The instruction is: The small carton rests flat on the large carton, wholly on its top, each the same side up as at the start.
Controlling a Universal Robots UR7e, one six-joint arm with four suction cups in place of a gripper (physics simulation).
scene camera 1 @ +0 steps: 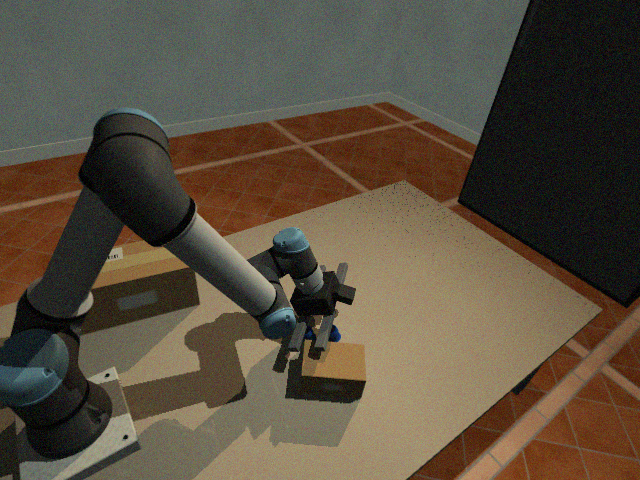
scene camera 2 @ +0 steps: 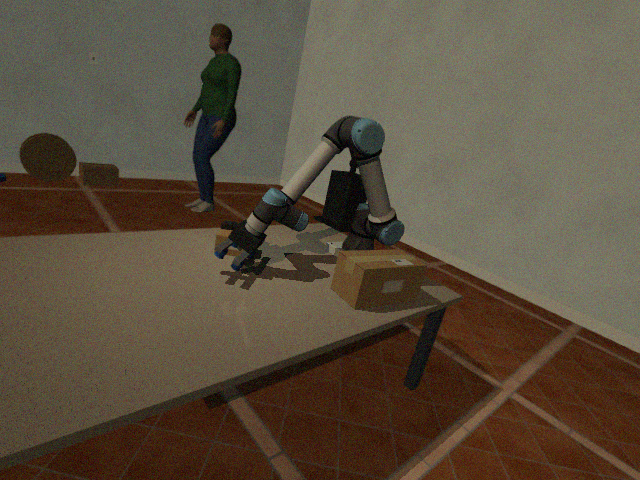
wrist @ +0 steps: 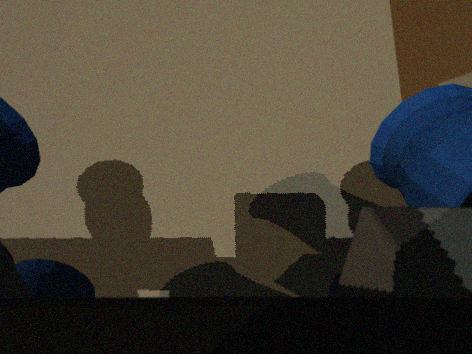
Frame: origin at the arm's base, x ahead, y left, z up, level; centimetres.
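Seen in the pictures: end effector, tool point: (scene camera 2: 234, 255) (wrist: 210, 226); arm's base, origin of the base link: (scene camera 1: 73, 420).
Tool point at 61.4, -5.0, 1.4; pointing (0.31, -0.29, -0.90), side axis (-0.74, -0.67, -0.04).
Offsets run from my tool point to a thing's top centre, as dx, dy, dz. Level surfaces: height alone.
The small carton @[-7.8, -13.2, +3.0] (scene camera 1: 336, 361) (scene camera 2: 222, 238) (wrist: 435, 40) rests flat on the table @[dz -4.7] (scene camera 1: 465, 310) (scene camera 2: 155, 320), well apart from the large carton. The large carton @[-40.6, +35.4, +10.3] (scene camera 1: 149, 289) (scene camera 2: 356, 281) stands on the table near the arm's base. My gripper (scene camera 1: 322, 334) (scene camera 2: 230, 260) is tilted, low over the table at the small carton's far side in scene camera 1, and partly overlaps the carton there. No carton is seen held on its cups, so it is open. In the wrist view a blue cup (wrist: 425, 145) partly covers the small carton's edge. Some cup undersides are hidden.
The arm's base plate (scene camera 1: 121, 413) stands on the table. A large black panel (scene camera 1: 558, 155) rises beyond the table's edge. A person in a green top (scene camera 2: 219, 87) stands beyond the table. A round brown object (scene camera 2: 47, 156) and a brown box (scene camera 2: 98, 174) are by the wall.
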